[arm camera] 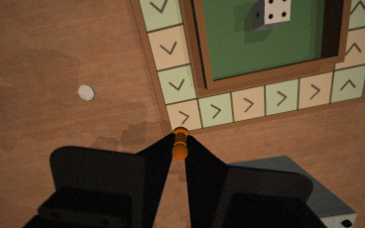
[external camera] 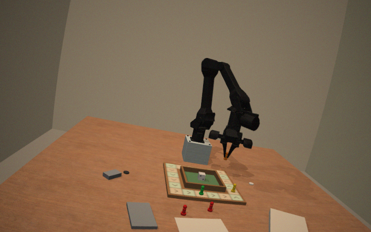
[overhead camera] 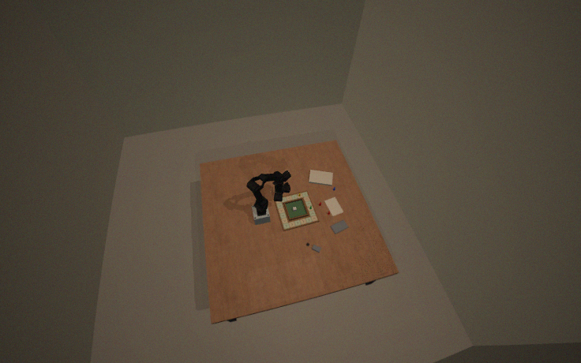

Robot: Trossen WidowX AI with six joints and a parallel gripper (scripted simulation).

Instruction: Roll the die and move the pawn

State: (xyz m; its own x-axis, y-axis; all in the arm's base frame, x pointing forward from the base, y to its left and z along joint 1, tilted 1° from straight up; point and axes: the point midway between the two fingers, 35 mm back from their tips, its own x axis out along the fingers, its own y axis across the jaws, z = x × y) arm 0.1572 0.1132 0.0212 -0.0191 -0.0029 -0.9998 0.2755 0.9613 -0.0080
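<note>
My gripper tip is 11 cm to the left of the white die, 10 cm short of it and 6 cm above it. From my gripper tip the other things lie so: green tray: 11 cm to the right, 11 cm ahead, 8 cm below; orange pawn: 1 cm above; white disc: 13 cm to the left, 8 cm below, 5 cm ahead.
</note>
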